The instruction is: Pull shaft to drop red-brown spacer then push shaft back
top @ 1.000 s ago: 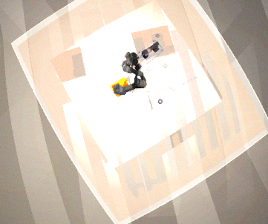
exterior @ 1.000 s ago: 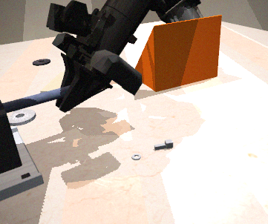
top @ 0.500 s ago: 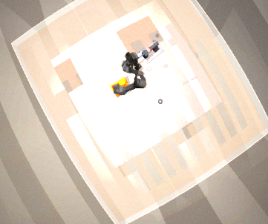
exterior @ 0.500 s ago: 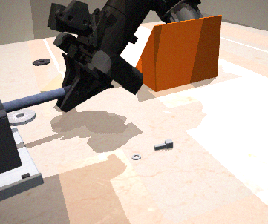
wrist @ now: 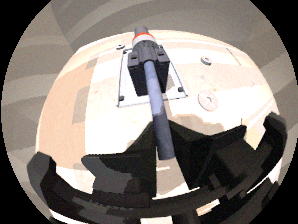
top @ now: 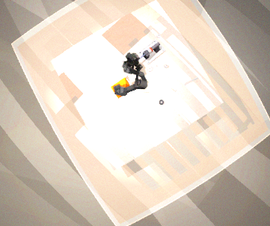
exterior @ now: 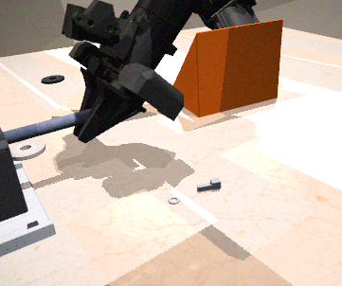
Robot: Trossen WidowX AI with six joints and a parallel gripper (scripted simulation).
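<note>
The blue-grey shaft is 60 mm ahead of my gripper tip, 20 mm to the left of it and 20 mm above it. Round my gripper tip: red-brown spacer: 140 mm ahead, 40 mm to the left, 20 mm above; small grey bolt: 130 mm behind, 70 mm to the left, 50 mm below; pale washer: 110 mm to the right, 70 mm ahead, 50 mm below.
</note>
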